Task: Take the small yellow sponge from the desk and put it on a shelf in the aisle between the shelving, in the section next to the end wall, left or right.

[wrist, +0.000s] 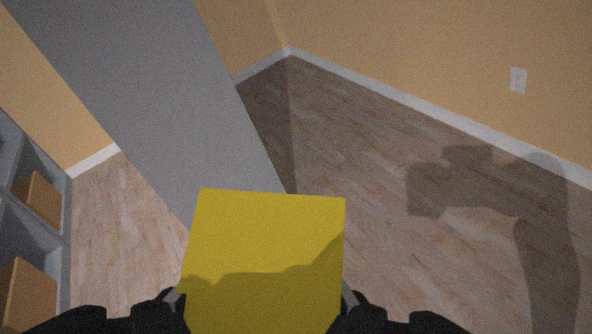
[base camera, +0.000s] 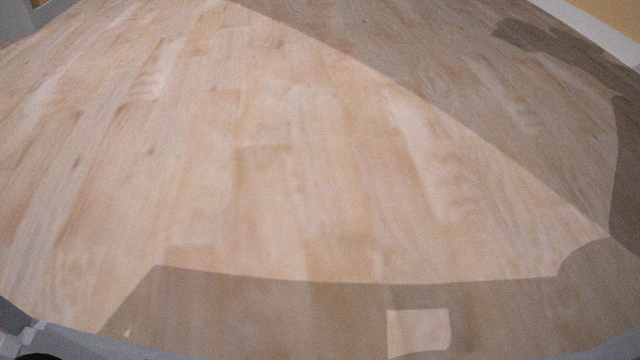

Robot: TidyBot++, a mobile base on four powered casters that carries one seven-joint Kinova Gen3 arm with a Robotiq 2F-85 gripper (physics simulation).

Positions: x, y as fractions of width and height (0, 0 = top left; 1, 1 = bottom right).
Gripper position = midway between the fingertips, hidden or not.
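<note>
There's a yellow sponge (wrist: 0.42, 0.76) here, though in the base camera view the sponge is out of frame. And my gripper (wrist: 0.45, 0.90) is in sight as well.
</note>
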